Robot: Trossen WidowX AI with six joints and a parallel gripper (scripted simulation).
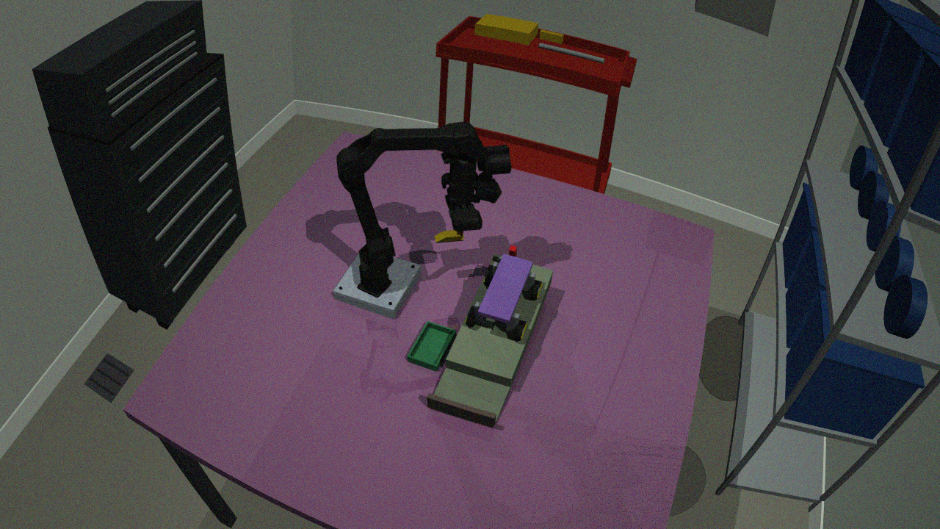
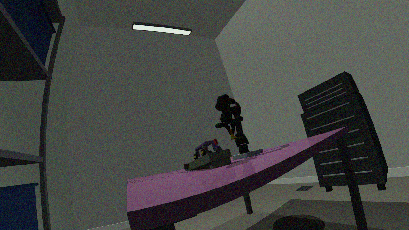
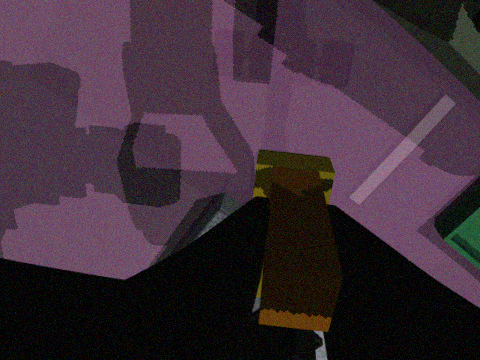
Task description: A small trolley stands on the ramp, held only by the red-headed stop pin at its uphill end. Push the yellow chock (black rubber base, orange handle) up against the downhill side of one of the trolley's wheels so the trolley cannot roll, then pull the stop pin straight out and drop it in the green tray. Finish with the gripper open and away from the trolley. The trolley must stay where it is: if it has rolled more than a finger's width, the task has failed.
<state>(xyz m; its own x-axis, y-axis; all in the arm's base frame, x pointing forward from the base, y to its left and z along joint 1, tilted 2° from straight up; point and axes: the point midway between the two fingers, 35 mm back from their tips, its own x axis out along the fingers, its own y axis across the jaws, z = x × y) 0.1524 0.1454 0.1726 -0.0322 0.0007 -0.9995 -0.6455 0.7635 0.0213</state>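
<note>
My gripper tip is 10 mm past the yellow chock, 10 mm to the left of it and 10 mm above it. From my gripper tip the other things lie so: trolley 170 mm ahead, 80 mm to the right, 60 mm below; red-headed stop pin 130 mm ahead, 20 mm to the left, 40 mm below; olive ramp 170 mm ahead, 90 mm to the right, 130 mm below.
</note>
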